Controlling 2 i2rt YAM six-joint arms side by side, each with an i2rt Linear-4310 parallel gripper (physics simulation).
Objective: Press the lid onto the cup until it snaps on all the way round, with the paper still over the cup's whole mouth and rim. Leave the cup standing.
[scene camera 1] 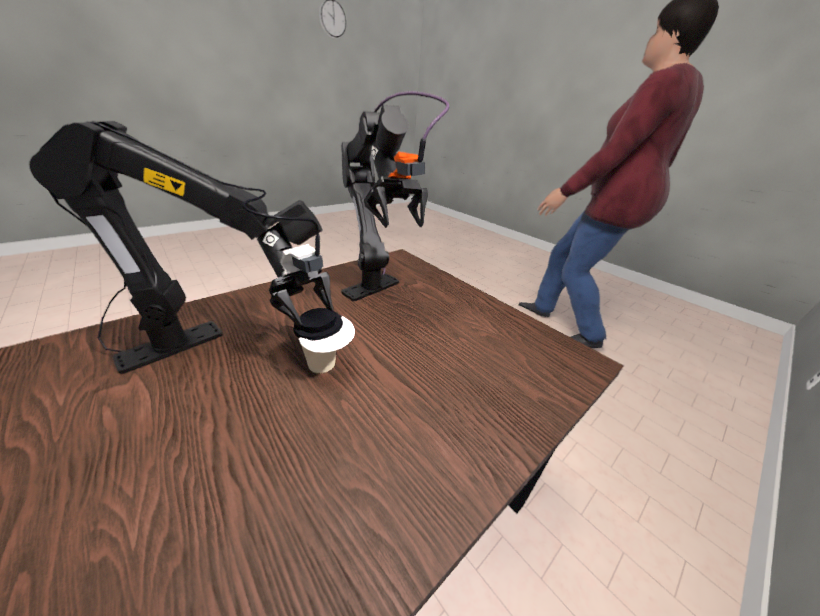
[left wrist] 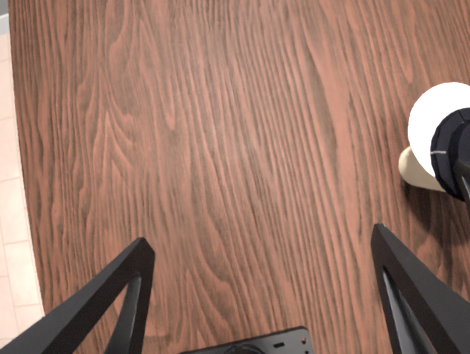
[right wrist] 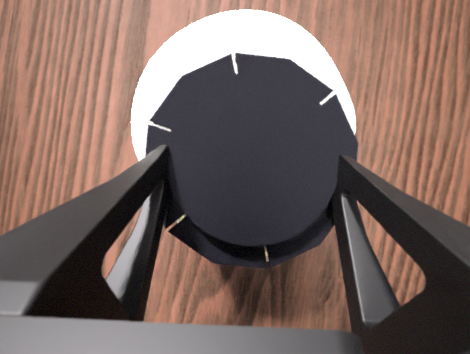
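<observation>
The cream cup point(scene camera 1: 322, 361) point(left wrist: 419, 172) stands on the table. A white round paper point(scene camera 1: 342, 336) point(left wrist: 430, 112) point(right wrist: 245, 30) lies at its top, under the black lid point(scene camera 1: 318, 320) point(left wrist: 444, 170) point(right wrist: 255, 110). The paper sticks out well past the lid on the far side in the right wrist view and does not show past its near edge there. The cup's rim is hidden. My right gripper point(scene camera 1: 313, 315) point(right wrist: 252, 161) is shut on the lid, one finger on each side of its raised top. My left gripper point(scene camera 1: 403, 224) point(left wrist: 253, 240) is open and empty, high above the table.
The brown wooden table point(scene camera 1: 198, 497) carries both arm bases; a black base plate point(left wrist: 280, 342) shows at the bottom of the left wrist view. A person point(scene camera 1: 636, 152) in a red sweater stands beyond the table's right edge.
</observation>
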